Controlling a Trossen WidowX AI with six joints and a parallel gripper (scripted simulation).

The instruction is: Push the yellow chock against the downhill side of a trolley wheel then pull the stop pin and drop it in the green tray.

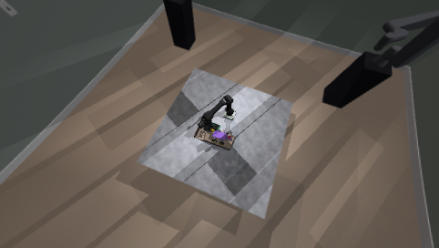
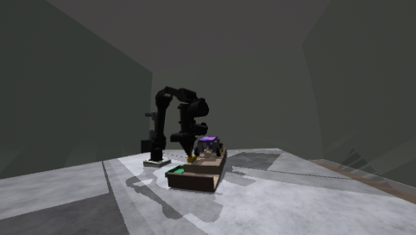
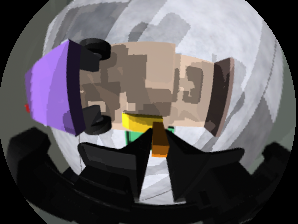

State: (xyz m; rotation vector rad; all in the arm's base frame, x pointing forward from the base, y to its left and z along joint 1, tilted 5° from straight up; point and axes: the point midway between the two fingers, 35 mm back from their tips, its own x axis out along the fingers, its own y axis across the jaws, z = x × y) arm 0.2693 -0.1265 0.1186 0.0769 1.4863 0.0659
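Now: the red-headed stop pin 230 mm to the left of my gripper tip, 40 mm ahead of it and 40 mm above it. The rest, counted from my gripper tip: green tray: 100 mm below, 60 mm behind, 20 mm to the left; wooden ramp: 130 mm to the left, 50 mm ahead, 40 mm below; yellow chock: 20 mm to the left, 10 mm below.
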